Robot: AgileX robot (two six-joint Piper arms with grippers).
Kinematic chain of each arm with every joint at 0, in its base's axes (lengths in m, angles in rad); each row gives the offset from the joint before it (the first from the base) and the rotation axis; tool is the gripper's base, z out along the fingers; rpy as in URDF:
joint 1: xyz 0 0 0.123 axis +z
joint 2: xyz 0 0 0 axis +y
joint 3: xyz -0.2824 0 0.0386 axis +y
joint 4: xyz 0.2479 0 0.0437 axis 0.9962 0 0.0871
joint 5: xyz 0 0 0 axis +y
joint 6: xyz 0.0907 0 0.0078 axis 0.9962 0 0.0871
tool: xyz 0 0 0 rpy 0 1.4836 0
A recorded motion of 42 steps. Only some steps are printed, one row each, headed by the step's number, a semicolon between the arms.
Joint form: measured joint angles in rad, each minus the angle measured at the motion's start. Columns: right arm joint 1, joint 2, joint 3, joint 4, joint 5, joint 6; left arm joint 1, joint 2, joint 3, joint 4, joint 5, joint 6.
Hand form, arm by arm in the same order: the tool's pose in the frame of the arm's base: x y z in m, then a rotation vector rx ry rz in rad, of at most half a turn. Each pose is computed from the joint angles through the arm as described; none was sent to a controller.
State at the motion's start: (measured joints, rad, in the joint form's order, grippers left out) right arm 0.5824 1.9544 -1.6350 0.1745 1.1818 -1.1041; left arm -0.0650 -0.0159 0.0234 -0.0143 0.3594 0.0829
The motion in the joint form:
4: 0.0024 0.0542 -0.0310 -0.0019 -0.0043 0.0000; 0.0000 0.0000 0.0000 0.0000 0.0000 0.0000
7: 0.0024 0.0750 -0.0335 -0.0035 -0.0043 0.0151; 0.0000 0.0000 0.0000 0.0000 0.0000 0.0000
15: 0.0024 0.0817 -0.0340 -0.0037 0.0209 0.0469; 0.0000 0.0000 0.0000 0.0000 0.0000 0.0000
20: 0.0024 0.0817 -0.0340 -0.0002 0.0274 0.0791; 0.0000 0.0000 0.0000 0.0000 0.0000 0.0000
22: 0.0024 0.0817 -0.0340 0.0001 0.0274 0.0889; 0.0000 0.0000 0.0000 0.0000 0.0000 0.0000
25: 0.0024 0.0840 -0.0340 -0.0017 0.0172 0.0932; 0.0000 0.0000 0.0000 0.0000 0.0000 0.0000
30: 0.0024 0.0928 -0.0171 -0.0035 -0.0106 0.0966; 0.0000 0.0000 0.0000 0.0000 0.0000 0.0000
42: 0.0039 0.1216 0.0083 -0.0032 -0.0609 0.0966; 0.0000 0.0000 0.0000 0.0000 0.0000 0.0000
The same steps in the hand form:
4: 0.3385 0.2415 0.2313 -2.1586 2.0270 0.1827; 0.0526 -0.0039 0.1737 0.1279 1.8460 -0.0015
7: 0.3407 0.2427 0.2233 -2.1558 2.0572 0.1895; 0.0526 -0.0039 0.1737 0.1279 1.8460 -0.0015
15: 0.3393 0.2420 0.2204 -2.1469 2.1114 0.2066; 0.0526 -0.0039 0.1737 0.1279 1.8460 -0.0015
20: 0.3387 0.2419 0.2204 -2.1169 2.1514 0.2174; 0.0526 -0.0039 0.1737 0.1279 1.8460 -0.0015
22: 0.3386 0.2419 0.2204 -2.1067 2.1622 0.2187; 0.0526 -0.0039 0.1737 0.1279 1.8460 -0.0015
25: 0.3397 0.2424 0.2195 -2.0969 2.1625 0.2131; 0.0526 -0.0039 0.1737 0.1279 1.8460 -0.0015
30: 0.3407 0.2427 0.2117 -2.0887 2.1694 0.2079; 0.0526 -0.0039 0.1737 0.1279 1.8460 -0.0015
42: 0.3430 0.2446 0.1936 -2.0844 2.1801 0.2051; 0.0526 -0.0039 0.1737 0.1279 1.8460 -0.0015

